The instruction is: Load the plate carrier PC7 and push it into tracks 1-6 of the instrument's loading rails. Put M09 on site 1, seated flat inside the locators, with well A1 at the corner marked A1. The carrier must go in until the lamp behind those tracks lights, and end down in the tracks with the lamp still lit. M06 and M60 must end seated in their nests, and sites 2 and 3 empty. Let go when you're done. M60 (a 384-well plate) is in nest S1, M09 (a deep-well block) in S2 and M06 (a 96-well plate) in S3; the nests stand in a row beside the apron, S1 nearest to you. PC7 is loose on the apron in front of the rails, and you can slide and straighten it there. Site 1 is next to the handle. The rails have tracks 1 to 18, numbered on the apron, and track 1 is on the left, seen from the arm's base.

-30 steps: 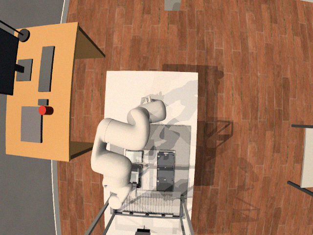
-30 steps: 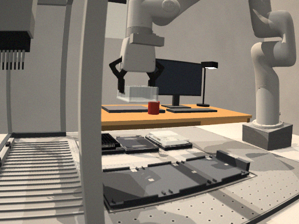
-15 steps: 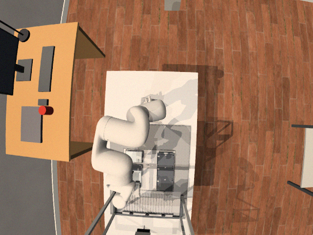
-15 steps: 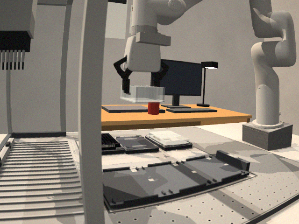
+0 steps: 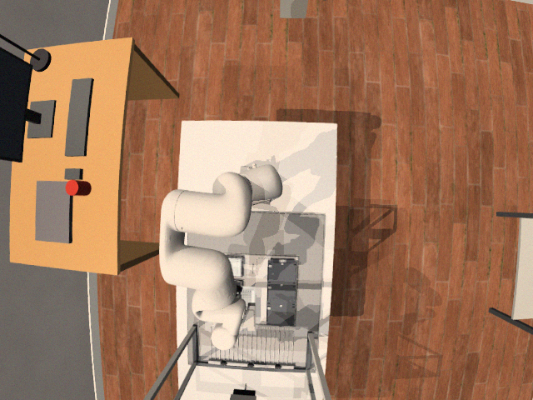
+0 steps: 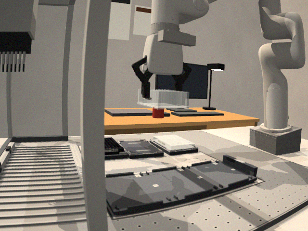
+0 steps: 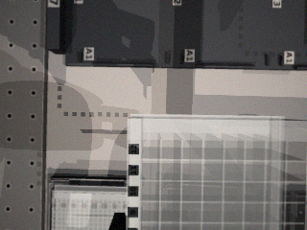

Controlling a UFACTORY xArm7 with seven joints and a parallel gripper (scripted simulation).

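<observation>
The dark plate carrier PC7 is 7 cm ahead of my hand, 17 cm to the left of it and 15 cm below it. Round my hand: clear deep-well block M09: 1 cm below; then nest S2: 1 cm ahead, 8 cm to the right, 17 cm below; then black plate: 11 cm ahead, 11 cm to the right, 15 cm below.
</observation>
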